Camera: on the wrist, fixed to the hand. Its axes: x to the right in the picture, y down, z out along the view.
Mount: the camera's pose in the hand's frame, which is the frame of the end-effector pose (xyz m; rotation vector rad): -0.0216 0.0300 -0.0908 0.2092 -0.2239 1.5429
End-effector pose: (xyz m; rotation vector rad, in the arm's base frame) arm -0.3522 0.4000 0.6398 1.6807 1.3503 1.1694
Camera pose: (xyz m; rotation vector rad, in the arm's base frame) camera -0.4269 0.3693 0.6954 -2.6666 0.2200 -1.3079
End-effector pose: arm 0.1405 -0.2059 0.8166 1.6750 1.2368 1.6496
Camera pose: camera 0.0646 -0.2612 0.8449 -2.2457 0.1982 -1.3221
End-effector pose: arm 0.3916 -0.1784 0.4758 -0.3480 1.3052 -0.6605
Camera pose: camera 0.3093 -0.1305 0.4524 0.7264 0.9155 0.5481
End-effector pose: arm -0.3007 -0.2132 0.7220 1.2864 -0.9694 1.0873
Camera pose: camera -0.3386 -0.1249 0.7024 -0.6213 2.1274 -2.1826
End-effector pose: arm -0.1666 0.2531 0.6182 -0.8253 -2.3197 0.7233
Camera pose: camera -0.0813 0.2848 0.6548 2.3382 1.2253 -1.5286
